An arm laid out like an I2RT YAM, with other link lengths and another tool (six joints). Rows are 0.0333 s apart.
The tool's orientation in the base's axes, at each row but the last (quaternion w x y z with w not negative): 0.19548, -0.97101, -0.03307, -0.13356; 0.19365, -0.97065, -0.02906, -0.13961; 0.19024, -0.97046, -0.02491, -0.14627; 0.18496, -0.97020, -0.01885, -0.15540; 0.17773, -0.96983, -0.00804, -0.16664; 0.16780, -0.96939, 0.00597, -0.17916; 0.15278, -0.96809, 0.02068, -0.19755; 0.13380, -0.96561, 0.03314, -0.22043; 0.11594, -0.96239, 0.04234, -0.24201
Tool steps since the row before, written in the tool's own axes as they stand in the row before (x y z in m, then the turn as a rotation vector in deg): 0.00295, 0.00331, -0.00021, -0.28, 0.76, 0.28; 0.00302, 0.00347, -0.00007, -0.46, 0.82, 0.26; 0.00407, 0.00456, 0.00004, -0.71, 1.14, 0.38; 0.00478, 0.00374, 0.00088, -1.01, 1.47, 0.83; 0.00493, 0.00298, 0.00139, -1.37, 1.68, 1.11; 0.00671, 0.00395, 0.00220, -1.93, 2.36, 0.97; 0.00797, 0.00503, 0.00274, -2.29, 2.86, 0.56; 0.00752, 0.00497, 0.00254, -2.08, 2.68, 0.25; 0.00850, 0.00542, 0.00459, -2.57, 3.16, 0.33
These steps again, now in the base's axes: 0.00317, -0.00310, -0.00024, -0.11, -0.59, -0.61; 0.00326, -0.00322, -0.00036, -0.28, -0.66, -0.66; 0.00438, -0.00424, -0.00049, -0.46, -0.91, -0.96; 0.00516, -0.00326, -0.00062, -0.58, -1.04, -1.56; 0.00532, -0.00252, -0.00064, -0.81, -1.13, -2.00; 0.00724, -0.00350, -0.00091, -1.35, -1.78, -2.29; 0.00851, -0.00480, -0.00093, -1.83, -2.33, -2.22; 0.00785, -0.00509, -0.00042, -1.78, -2.26, -1.82; 0.00952, -0.00549, -0.00137, -2.18, -2.64, -2.22
